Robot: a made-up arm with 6 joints. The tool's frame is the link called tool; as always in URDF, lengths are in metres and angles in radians. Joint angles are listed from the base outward.
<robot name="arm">
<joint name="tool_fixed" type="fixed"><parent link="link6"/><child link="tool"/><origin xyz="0.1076 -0.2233 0.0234" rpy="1.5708 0 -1.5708"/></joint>
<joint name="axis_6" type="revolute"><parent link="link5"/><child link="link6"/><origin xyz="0.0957 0.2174 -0.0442" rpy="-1.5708 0 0"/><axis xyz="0 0 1"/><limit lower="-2.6" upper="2.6"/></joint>
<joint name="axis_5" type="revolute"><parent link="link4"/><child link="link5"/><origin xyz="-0.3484 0.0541 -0.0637" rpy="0 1.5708 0"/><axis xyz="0 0 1"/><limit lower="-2.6" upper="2.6"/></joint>
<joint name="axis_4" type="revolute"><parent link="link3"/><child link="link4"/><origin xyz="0.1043 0.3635 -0.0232" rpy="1.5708 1.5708 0"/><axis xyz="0 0 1"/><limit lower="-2.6" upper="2.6"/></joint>
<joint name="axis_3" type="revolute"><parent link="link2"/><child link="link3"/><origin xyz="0.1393 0.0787 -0.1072" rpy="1.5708 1.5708 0"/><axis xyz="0 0 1"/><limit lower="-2.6" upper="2.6"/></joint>
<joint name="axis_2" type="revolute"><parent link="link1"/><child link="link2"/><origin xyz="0.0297 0.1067 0.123" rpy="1.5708 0 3.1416"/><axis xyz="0 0 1"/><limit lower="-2.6" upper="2.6"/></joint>
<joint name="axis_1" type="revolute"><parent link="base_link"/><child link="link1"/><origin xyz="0 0 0.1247" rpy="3.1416 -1.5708 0"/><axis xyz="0 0 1"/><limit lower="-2.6" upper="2.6"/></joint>
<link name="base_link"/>
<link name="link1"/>
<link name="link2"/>
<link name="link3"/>
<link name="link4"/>
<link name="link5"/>
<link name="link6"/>
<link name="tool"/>
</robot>
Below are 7 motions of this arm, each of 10 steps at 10 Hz.
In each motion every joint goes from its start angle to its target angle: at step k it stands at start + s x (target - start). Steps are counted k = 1, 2, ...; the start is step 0. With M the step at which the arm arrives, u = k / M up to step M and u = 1 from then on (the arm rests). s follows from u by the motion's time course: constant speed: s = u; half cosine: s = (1 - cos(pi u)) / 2; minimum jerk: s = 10 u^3 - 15 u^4 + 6 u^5.
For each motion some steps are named. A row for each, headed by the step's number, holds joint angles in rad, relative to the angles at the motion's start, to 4 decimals.
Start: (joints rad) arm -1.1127 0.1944 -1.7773 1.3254 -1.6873 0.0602
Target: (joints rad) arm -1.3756 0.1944 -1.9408 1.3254 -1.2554 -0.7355
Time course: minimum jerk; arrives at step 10
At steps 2, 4, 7, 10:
2: -0.0152 0.0000 -0.0095 0.0000 0.0250 -0.0461
4: -0.0835 0.0000 -0.0519 0.0000 0.1371 -0.2526
7: -0.2200 0.0000 -0.1368 0.0000 0.3615 -0.6659
10: -0.2629 0.0000 -0.1635 0.0000 0.4319 -0.7957

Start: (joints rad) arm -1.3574 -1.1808 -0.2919 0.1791 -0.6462 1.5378
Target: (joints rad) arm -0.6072 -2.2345 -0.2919 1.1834 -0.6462 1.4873
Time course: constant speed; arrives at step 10
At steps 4, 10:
4: 0.3001 -0.4215 0.0000 0.4017 0.0000 -0.0202
10: 0.7502 -1.0537 0.0000 1.0043 0.0000 -0.0505

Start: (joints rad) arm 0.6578 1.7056 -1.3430 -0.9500 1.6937 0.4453
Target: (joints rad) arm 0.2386 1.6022 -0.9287 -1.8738 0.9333 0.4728
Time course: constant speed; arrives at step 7
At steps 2, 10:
2: -0.1198 -0.0295 0.1184 -0.2639 -0.2173 0.0079
10: -0.4192 -0.1034 0.4143 -0.9238 -0.7604 0.0275

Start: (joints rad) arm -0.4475 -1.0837 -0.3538 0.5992 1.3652 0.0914
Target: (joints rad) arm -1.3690 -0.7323 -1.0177 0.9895 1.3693 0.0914
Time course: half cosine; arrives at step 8
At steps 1, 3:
1: -0.0351 0.0134 -0.0253 0.0149 0.0002 0.0000
3: -0.2844 0.1085 -0.2049 0.1205 0.0013 0.0000

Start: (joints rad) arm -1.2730 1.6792 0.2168 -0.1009 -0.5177 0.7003
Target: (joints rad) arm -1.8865 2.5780 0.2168 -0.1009 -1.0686 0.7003
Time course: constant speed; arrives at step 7
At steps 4, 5, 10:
4: -0.3506 0.5136 0.0000 0.0000 -0.3148 0.0000
5: -0.4382 0.6420 0.0000 0.0000 -0.3935 0.0000
10: -0.6135 0.8988 0.0000 0.0000 -0.5509 0.0000

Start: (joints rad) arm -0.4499 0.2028 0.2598 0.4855 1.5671 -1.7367
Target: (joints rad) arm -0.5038 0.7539 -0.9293 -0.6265 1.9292 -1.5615
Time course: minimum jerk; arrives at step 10
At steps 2, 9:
2: -0.0031 0.0319 -0.0689 -0.0644 0.0210 0.0101
9: -0.0534 0.5464 -1.1789 -1.1025 0.3590 0.1737

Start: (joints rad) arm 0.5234 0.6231 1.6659 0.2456 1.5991 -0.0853
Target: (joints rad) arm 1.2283 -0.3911 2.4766 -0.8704 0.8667 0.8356
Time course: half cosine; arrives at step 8
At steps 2, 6, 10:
2: 0.1032 -0.1485 0.1187 -0.1634 -0.1073 0.1349
6: 0.6017 -0.8657 0.6920 -0.9526 -0.6251 0.7860
10: 0.7049 -1.0142 0.8107 -1.1160 -0.7324 0.9209

